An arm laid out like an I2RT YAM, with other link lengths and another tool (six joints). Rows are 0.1 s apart.
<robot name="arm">
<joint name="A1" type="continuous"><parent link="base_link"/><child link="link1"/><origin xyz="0.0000 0.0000 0.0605" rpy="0.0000 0.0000 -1.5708"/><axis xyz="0 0 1"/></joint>
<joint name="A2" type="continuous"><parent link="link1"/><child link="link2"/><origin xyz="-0.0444 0.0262 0.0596" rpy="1.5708 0.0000 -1.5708"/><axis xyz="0 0 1"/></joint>
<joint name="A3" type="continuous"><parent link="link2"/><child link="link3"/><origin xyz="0.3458 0.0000 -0.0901" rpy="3.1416 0.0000 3.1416"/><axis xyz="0 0 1"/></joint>
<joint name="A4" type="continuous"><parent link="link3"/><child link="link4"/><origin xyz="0.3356 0.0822 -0.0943" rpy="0.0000 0.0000 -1.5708"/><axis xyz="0 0 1"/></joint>
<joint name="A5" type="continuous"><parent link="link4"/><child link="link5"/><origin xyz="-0.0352 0.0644 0.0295" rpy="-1.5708 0.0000 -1.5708"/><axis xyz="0 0 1"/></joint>
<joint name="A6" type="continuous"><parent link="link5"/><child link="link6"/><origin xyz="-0.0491 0.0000 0.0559" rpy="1.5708 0.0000 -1.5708"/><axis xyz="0 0 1"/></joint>
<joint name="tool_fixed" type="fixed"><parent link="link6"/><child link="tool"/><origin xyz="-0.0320 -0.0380 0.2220" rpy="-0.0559 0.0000 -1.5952"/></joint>
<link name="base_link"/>
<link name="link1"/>
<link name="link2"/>
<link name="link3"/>
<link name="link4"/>
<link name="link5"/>
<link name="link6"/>
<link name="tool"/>
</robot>
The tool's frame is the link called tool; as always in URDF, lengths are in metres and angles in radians. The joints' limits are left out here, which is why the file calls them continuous.
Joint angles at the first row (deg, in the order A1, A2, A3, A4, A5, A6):
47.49 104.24 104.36 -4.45 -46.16 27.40
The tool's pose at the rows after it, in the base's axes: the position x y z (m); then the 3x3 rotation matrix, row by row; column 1 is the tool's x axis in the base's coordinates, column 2 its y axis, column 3 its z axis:
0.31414 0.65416 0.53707; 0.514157 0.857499 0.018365; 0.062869 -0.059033 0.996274; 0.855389 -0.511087 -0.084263
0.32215 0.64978 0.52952; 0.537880 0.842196 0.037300; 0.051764 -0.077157 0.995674; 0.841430 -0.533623 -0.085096
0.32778 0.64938 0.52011; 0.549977 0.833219 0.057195; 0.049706 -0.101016 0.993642; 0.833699 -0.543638 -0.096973
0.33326 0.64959 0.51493; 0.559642 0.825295 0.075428; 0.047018 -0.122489 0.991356; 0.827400 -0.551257 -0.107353
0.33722 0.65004 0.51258; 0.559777 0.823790 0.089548; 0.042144 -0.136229 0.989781; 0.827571 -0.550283 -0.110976
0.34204 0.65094 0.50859; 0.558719 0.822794 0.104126; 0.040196 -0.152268 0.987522; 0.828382 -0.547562 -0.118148
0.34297 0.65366 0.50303; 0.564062 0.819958 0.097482; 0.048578 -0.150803 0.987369; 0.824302 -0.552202 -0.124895
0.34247 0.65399 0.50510; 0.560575 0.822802 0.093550; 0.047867 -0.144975 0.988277; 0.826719 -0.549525 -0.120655
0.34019 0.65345 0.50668; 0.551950 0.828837 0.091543; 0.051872 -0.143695 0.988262; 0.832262 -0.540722 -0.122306
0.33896 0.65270 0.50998; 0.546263 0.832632 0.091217; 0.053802 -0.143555 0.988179; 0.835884 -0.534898 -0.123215
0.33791 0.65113 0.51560; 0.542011 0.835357 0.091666; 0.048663 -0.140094 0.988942; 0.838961 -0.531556 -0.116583
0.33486 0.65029 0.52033; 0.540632 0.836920 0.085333; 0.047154 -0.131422 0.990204; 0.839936 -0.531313 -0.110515
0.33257 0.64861 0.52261; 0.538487 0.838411 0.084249; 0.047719 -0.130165 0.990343; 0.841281 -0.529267 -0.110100
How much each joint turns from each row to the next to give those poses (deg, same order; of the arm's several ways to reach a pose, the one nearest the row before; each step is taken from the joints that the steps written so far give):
-0.46 -1.53 -3.52 1.84 1.58 1.90
-0.47 -0.75 -2.25 1.59 0.66 1.62
-0.02 -0.29 -1.28 0.19 1.19 0.28
0.01 -0.02 -0.32 -0.38 1.11 0.21
0.03 0.05 -0.13 -0.02 0.85 -0.11
-0.01 0.21 0.02 -0.27 0.86 -0.37
0.00 0.57 0.14 -0.10 -0.34 0.00
-0.04 0.14 0.28 0.13 -0.29 -0.06
0.05 -0.14 0.24 -0.54 -0.08 -0.71
0.00 -0.08 0.54 -0.71 -0.03 -0.46
-0.04 -0.23 0.28 -0.03 -0.05 0.04
0.04 -0.19 0.21 0.03 -0.35 0.19
0.02 -0.37 -0.08 -0.28 -0.04 -0.13

